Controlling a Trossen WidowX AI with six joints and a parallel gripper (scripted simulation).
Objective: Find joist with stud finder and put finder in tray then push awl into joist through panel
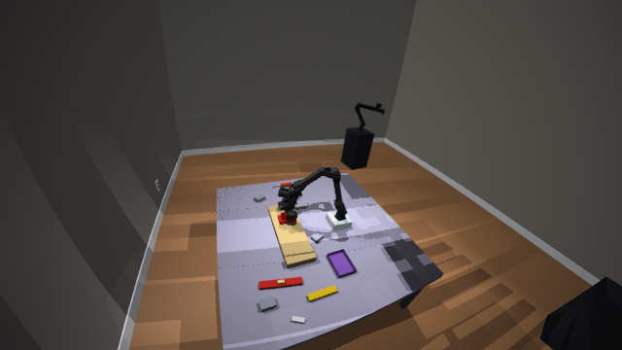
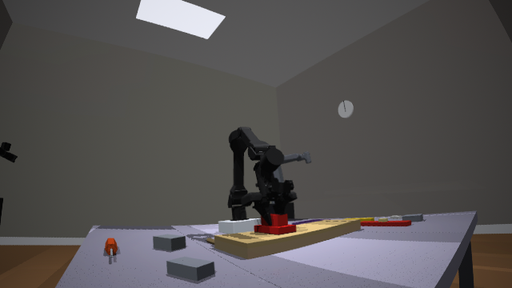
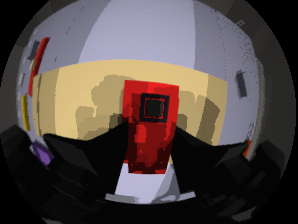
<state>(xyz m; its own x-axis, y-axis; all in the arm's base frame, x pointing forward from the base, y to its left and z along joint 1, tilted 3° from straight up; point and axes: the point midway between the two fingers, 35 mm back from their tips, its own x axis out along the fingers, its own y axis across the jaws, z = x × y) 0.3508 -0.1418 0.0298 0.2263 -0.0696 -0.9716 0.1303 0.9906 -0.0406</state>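
The purple tray lies 45 cm to the left of my gripper tip, 17 cm behind it and 5 cm below it. Round my gripper tip: awl: 21 cm behind, 11 cm to the right, 6 cm below; red level: 41 cm to the left, 21 cm ahead, 5 cm below; red stud finder: 2 cm above, 1 cm ahead.
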